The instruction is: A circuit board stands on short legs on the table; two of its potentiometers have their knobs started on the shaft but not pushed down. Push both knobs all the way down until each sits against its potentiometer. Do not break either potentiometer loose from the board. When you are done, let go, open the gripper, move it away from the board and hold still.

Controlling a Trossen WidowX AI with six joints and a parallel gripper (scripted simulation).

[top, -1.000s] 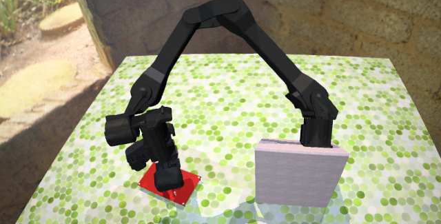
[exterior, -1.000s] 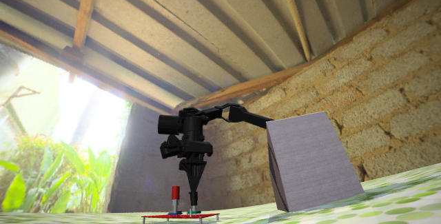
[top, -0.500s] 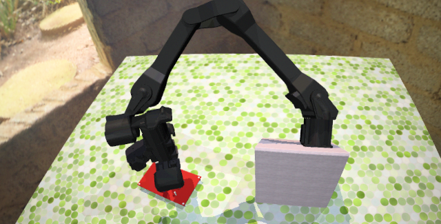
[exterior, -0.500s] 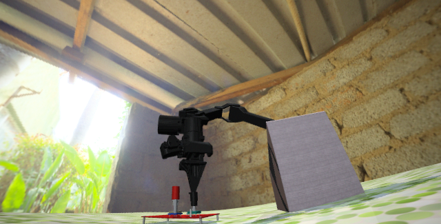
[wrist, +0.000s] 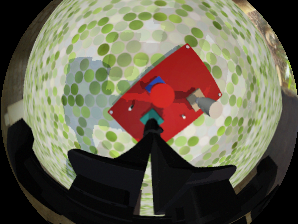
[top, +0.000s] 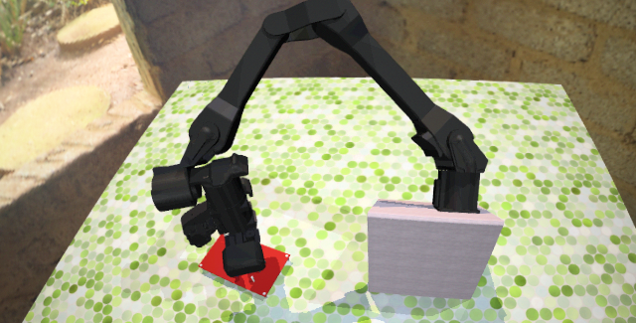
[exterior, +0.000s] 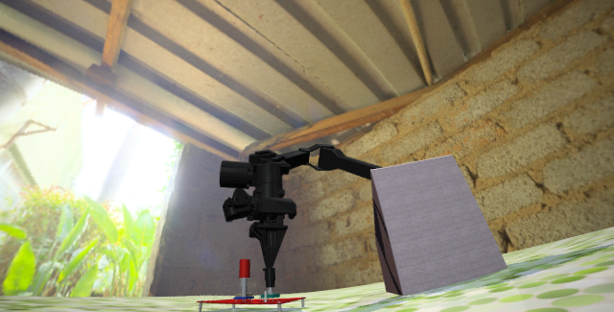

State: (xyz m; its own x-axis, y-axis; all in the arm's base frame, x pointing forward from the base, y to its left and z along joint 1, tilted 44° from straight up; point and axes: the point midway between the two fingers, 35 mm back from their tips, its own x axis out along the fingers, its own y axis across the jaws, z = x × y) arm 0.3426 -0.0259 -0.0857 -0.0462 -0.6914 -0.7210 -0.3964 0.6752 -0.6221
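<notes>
The black knob lies 1 cm below my gripper tip.
</notes>
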